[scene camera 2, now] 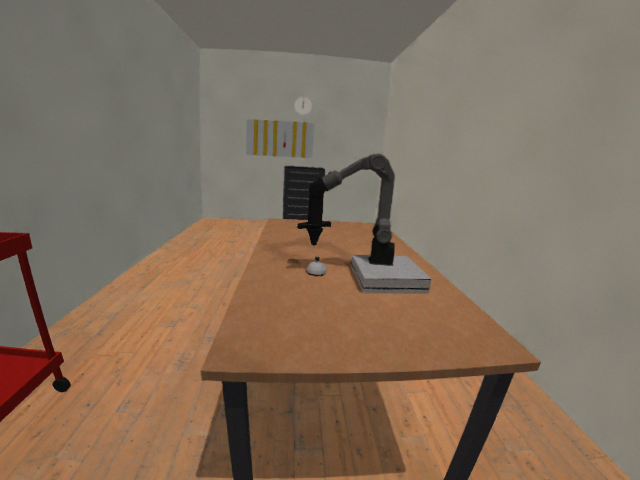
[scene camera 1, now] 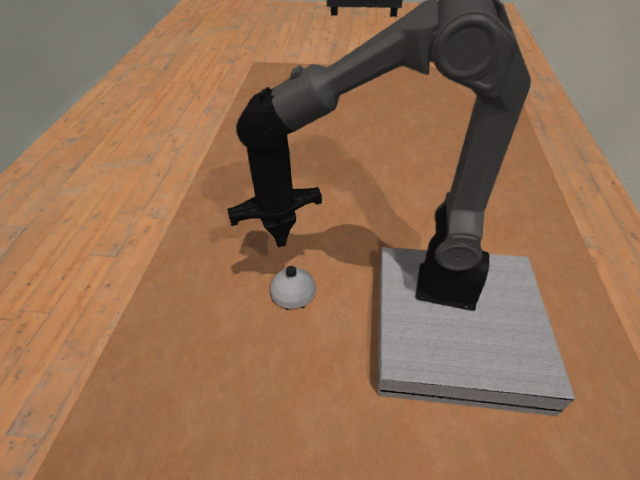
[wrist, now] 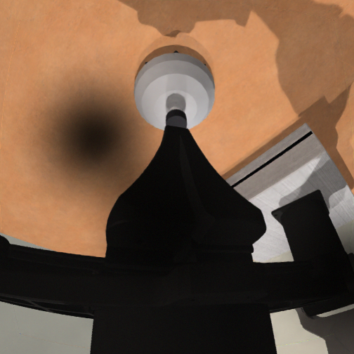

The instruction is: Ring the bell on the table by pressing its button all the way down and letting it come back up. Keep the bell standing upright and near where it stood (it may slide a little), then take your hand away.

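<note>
The bell [scene camera 1: 293,290] [scene camera 2: 316,269] [wrist: 175,82] is a light grey dome that stands upright on the brown table top. Its black button [scene camera 1: 291,270] [scene camera 2: 316,258] [wrist: 176,118] stands up from the top of the dome. My gripper [scene camera 1: 281,244] [scene camera 2: 314,243] [wrist: 173,140] is shut, with nothing between its fingers, and points down. In the scene views its tips are above the button and a little behind it, with a visible gap. In the wrist view the tips overlap the lower edge of the button, and part of the dome there is hidden.
A grey slab [scene camera 1: 465,341] [scene camera 2: 395,283] [wrist: 280,172] carries the arm's base, to the right of the bell in the scene views. The brown table [scene camera 1: 206,403] [scene camera 2: 361,341] extends around both. A red cart [scene camera 2: 36,299] stands on the floor at the left in scene camera 2.
</note>
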